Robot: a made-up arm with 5 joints.
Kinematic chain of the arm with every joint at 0, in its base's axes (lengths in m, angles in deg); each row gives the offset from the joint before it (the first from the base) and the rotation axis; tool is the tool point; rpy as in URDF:
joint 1: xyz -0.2 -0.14 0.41 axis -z
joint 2: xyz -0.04 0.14 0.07 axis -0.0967 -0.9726 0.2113
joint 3: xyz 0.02 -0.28 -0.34 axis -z
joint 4: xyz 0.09 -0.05 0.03 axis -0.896 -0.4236 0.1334
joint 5: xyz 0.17 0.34 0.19 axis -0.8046 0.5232 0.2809
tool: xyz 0.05 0 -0.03 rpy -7.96 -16.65 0.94
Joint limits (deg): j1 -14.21..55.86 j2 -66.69..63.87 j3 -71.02..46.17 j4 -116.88..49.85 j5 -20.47..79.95
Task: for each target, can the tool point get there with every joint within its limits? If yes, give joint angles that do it. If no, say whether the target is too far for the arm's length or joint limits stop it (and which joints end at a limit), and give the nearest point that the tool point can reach.
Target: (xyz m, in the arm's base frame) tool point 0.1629 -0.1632 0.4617
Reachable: yes | joints 21.48 7.53 -26.51 -56.71 11.06
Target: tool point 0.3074 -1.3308 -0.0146
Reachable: no: too far | nearest point 0.0583 -0.7462 0.2060 | short by 0.673 m
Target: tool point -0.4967 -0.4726 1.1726
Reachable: no: joint limits stop it (at a limit: joint 1, joint 2, joint 5) | nearest point -0.3277 -0.5345 0.8770 | short by 0.346 m
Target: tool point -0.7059 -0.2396 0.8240
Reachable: no: joint limits stop it (at a limit: joint 1, joint 2, joint 3, joint 5) | nearest point -0.6472 0.0351 0.5277 | short by 0.408 m
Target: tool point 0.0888 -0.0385 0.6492
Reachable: yes | joints 17.86 53.38 -6.87 -14.54 59.50
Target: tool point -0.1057 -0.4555 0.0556
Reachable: yes | joints 6.79 -43.52 6.76 -88.53 62.28
